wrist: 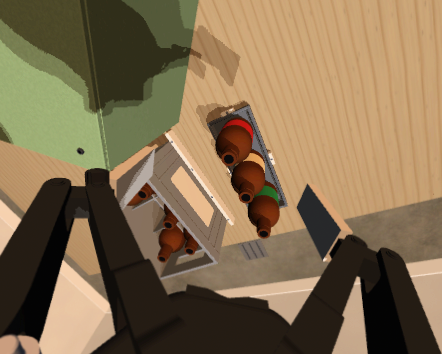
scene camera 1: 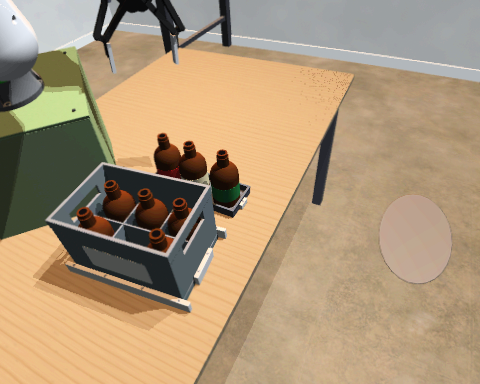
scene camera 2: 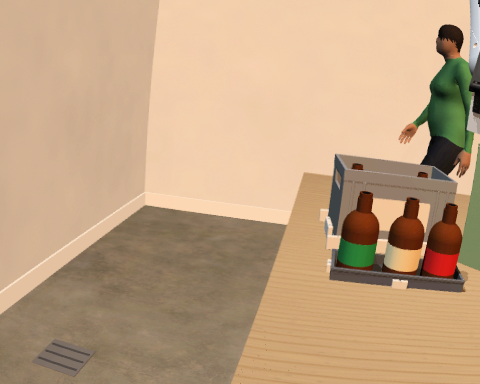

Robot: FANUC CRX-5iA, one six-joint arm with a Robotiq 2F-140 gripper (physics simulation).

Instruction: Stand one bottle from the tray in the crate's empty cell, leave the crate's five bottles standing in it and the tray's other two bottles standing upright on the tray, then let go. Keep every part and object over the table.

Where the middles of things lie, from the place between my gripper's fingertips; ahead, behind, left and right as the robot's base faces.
The red-label bottle (scene camera 1: 166, 156) lies 240 mm below my hand, 40 mm to the right of it and 40 mm ahead of it.
